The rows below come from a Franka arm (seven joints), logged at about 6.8 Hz.
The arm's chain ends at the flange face. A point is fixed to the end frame.
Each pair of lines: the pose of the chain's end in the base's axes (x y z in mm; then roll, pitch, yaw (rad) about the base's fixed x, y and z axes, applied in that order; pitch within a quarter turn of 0, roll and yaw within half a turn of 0), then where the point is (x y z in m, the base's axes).
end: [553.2, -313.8, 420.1, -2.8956, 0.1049, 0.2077]
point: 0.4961 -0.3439 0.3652
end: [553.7, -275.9, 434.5, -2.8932, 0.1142, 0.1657]
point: 0.4948 -0.3035 0.3801
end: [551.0, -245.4, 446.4, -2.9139, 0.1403, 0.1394]
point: 0.4903 -0.2729 0.3940
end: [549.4, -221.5, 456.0, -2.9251, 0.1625, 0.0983]
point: 0.4866 -0.2472 0.4053
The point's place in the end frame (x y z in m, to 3 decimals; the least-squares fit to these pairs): -0.056 0.032 0.055
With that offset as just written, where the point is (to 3 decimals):
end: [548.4, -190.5, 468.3, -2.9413, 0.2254, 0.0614]
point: 0.482 -0.215 0.422
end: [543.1, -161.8, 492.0, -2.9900, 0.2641, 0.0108]
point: 0.474 -0.186 0.449
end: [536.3, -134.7, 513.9, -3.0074, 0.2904, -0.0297]
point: 0.465 -0.157 0.474
